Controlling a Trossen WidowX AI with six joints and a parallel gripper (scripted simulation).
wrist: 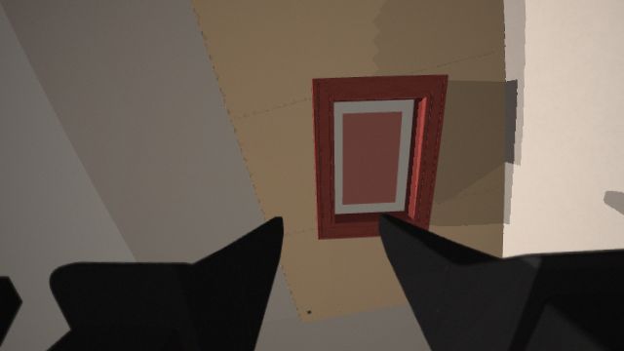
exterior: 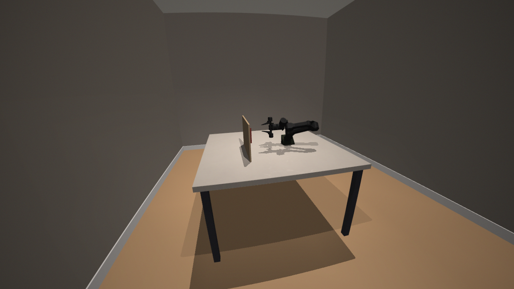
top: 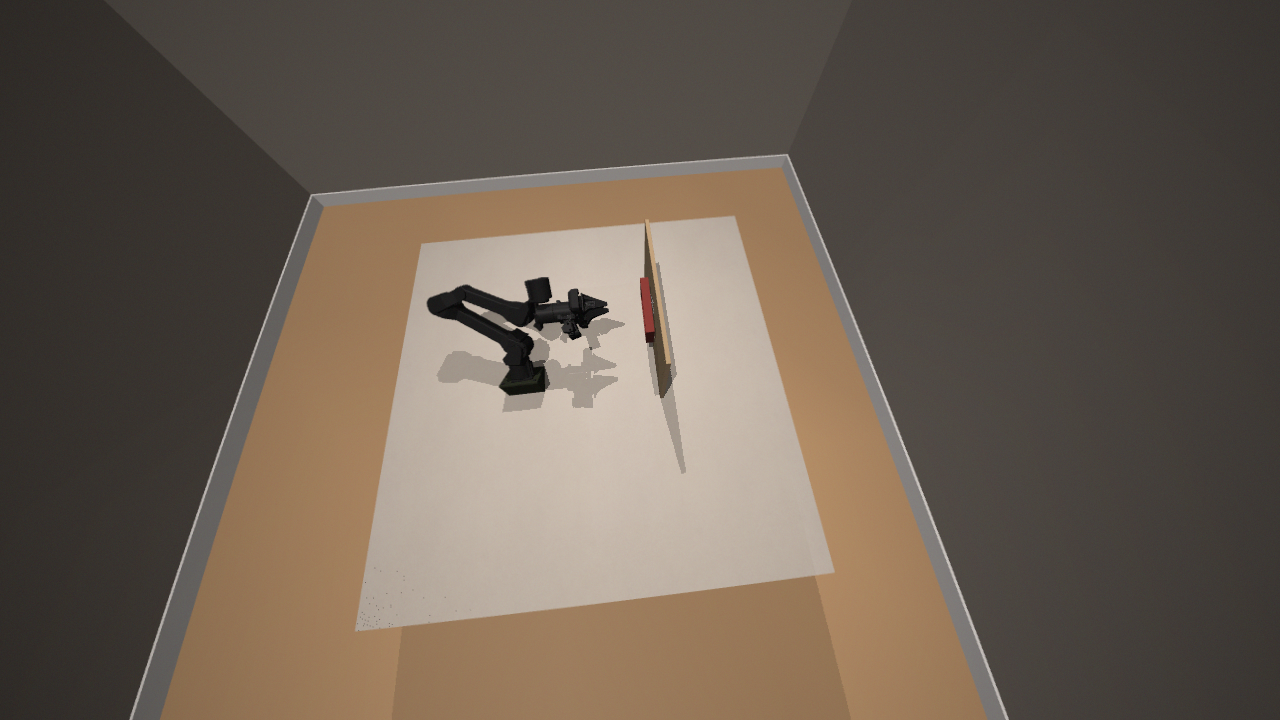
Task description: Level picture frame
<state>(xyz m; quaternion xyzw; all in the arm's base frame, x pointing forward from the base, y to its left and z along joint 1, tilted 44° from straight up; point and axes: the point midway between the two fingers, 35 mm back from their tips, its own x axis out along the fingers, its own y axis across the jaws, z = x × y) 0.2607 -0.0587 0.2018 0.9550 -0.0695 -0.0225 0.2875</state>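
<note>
Now: the red picture frame 130 mm ahead of my gripper tip, 60 mm below it and 10 mm to the right of it. The rest, counted from my gripper tip: tan wall panel: 140 mm ahead, 60 mm below, 10 mm to the right.
</note>
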